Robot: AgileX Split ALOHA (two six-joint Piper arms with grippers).
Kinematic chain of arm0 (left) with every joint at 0, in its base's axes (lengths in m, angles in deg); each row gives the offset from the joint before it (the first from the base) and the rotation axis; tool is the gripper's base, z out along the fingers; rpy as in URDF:
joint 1: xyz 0 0 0.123 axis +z
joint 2: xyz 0 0 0 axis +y
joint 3: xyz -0.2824 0 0.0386 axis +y
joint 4: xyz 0.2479 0 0.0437 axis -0.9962 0 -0.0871
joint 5: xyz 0 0 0 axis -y
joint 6: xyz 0.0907 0 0.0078 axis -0.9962 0 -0.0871
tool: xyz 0 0 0 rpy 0 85 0
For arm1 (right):
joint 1: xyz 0 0 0.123 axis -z
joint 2: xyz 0 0 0 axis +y
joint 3: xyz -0.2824 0 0.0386 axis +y
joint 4: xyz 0.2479 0 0.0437 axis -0.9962 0 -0.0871
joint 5: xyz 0 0 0 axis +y
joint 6: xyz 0.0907 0 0.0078 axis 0.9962 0 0.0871
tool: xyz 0 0 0 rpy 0 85 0
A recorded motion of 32 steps. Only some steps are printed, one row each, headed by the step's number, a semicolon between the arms.
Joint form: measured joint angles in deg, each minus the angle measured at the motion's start. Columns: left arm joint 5, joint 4, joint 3, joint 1, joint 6, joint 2; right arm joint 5, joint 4, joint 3, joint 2, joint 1, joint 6.
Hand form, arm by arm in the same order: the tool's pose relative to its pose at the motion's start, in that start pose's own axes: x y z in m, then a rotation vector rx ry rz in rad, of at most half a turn. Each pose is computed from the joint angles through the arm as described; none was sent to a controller.
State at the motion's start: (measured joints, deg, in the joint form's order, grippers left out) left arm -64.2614 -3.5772 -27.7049 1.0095 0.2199 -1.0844; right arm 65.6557 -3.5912 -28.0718 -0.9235 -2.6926 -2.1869
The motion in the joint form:
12: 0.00 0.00 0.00 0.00 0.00 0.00; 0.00 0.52 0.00 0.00 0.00 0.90
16: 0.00 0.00 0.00 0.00 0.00 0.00; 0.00 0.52 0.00 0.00 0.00 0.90
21: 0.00 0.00 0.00 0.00 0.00 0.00; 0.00 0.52 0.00 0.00 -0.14 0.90
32: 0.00 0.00 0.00 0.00 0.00 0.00; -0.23 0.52 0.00 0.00 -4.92 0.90
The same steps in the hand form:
12: 0.0000 0.0000 0.0000 0.0000 0.0000 0.0000; 0.0000 -0.0008 0.0000 0.0083 0.0003 0.0120
16: 0.0000 0.0000 0.0000 0.0000 0.0000 0.0000; 0.0000 -0.0008 0.0000 0.0083 0.0003 0.0120
21: 0.0000 0.0000 0.0000 0.0000 0.0000 0.0000; 0.0000 -0.0008 0.0000 0.0062 0.0003 0.0107
32: 0.0000 0.0000 0.0000 0.0000 0.0000 0.0000; -0.0001 -0.0016 -0.0003 -0.0648 -0.0018 -0.0329

